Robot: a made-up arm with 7 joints.
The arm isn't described. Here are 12 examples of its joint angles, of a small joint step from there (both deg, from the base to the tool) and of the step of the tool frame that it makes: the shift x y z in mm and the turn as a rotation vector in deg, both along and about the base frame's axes.
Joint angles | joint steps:
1: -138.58 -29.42 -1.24 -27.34 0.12 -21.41 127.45 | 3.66 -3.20 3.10 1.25 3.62 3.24 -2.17
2: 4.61 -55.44 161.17 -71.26 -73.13 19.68 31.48 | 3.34 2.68 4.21 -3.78 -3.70 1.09 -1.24
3: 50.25 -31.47 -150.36 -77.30 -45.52 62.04 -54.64 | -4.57 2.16 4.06 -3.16 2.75 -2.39 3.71
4: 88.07 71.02 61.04 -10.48 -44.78 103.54 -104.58 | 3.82 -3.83 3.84 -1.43 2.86 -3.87 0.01
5: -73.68 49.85 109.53 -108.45 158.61 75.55 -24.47 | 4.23 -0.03 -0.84 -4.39 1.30 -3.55 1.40
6: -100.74 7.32 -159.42 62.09 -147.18 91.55 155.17 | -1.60 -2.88 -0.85 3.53 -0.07 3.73 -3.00
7: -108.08 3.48 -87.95 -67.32 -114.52 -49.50 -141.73 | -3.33 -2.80 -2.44 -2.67 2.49 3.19 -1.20
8: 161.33 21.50 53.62 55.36 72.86 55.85 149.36 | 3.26 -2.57 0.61 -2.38 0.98 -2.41 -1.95
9: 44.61 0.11 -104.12 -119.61 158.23 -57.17 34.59 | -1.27 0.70 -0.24 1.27 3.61 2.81 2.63
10: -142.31 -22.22 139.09 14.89 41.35 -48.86 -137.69 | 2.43 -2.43 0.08 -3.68 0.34 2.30 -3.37
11: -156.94 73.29 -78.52 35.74 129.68 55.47 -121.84 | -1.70 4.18 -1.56 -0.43 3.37 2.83 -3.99
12: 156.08 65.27 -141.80 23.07 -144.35 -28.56 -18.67 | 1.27 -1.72 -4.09 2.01 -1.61 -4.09 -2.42
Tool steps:
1: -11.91 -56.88 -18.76 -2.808 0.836 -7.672
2: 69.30 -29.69 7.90 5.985 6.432 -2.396
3: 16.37 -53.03 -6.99 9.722 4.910 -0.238
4: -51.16 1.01 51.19 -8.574 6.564 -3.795
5: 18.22 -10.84 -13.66 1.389 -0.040 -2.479
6: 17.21 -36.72 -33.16 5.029 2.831 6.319
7: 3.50 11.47 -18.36 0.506 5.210 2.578
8: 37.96 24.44 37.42 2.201 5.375 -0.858
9: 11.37 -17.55 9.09 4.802 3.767 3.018
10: -4.91 -38.36 -1.25 2.201 1.135 -0.819
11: -3.30 -15.74 -42.10 -2.605 -1.678 -2.573
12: 26.78 25.85 33.40 -3.594 1.488 7.169
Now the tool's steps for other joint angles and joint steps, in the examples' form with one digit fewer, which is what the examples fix.
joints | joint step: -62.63 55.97 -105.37 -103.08 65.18 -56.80 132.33 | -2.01 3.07 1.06 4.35 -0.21 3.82 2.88
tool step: 30.4 38.2 7.0 -1.94 2.04 7.18
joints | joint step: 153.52 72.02 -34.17 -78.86 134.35 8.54 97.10 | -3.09 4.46 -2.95 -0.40 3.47 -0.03 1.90
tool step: -49.3 -23.5 -32.1 0.62 -8.04 -0.58
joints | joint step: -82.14 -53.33 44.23 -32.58 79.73 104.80 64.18 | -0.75 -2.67 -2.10 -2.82 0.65 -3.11 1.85
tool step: 4.5 -14.1 -42.1 1.75 -2.02 -1.71
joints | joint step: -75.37 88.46 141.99 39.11 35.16 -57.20 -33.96 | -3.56 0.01 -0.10 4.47 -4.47 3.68 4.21
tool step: -33.9 -2.9 36.9 7.03 -3.24 4.00
